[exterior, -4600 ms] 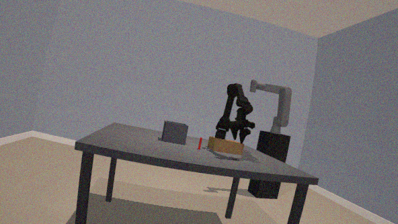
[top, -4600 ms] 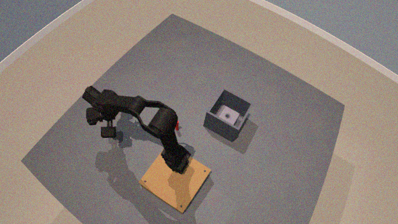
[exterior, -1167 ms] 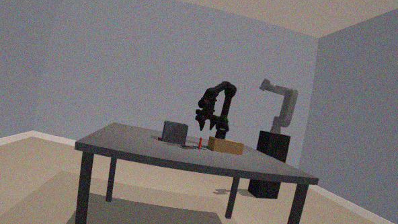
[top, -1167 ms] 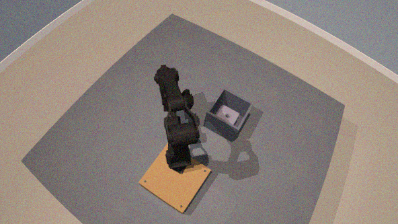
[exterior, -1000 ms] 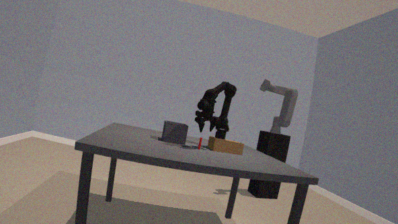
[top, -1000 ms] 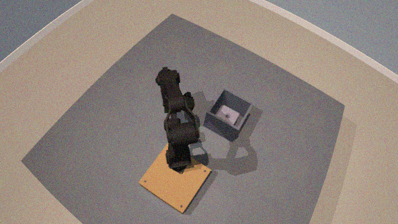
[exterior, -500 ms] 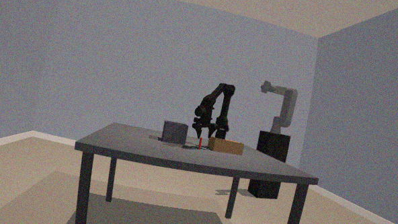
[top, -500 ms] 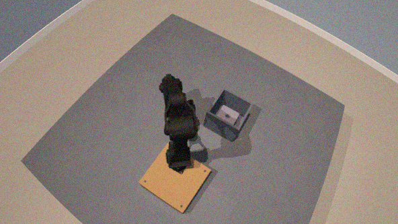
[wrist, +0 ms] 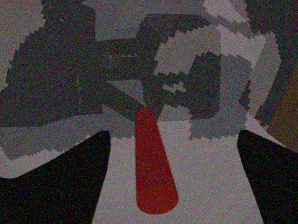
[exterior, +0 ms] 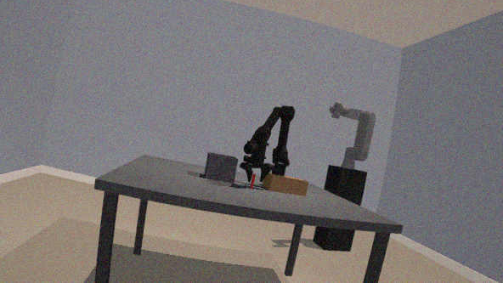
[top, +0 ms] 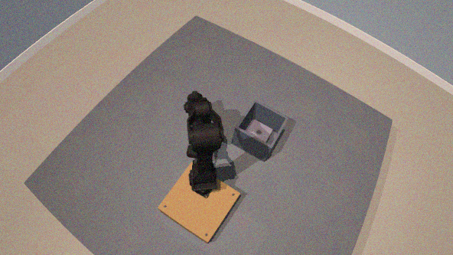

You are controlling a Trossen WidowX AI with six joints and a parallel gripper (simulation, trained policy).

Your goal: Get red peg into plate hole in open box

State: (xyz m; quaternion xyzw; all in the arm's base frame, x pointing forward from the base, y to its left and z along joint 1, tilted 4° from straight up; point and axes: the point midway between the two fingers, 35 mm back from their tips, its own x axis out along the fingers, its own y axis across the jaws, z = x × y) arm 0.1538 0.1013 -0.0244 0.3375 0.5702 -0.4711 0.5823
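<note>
My gripper tip is 1 cm to the right of the red peg and 1 cm short of it. The rest, counted from my gripper tip: pale plate (18 cm to the right, 17 cm ahead, 1 cm above).
</note>
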